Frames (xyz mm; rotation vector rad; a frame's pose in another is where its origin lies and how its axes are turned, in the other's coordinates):
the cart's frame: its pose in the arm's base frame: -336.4 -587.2 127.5 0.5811 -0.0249 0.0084
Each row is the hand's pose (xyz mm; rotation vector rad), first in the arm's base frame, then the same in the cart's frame.
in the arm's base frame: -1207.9 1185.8 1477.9 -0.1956 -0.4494 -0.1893
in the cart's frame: -834.6 2236.0 173.4 -0.7685 -0.4705 -0.0596
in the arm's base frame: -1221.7 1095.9 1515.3 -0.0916 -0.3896 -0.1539
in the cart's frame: -847.6 2181.6 254.3 -0.6671 -0.3998 -0.0436
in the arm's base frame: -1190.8 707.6 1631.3 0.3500 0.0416 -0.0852
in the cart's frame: -814.0 1920.3 563.8 -0.2316 0.0382 -0.1057
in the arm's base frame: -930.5 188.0 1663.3 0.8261 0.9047 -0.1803
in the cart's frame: -553.4 1499.6 870.3 0.2877 0.8120 -0.4379
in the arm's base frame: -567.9 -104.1 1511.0 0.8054 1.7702 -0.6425
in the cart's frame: -195.2 1166.5 895.7 0.4029 1.4830 -1.1072
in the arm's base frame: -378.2 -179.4 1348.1 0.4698 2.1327 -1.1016
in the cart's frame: -9.8 1011.3 796.9 0.1890 1.7153 -1.6553
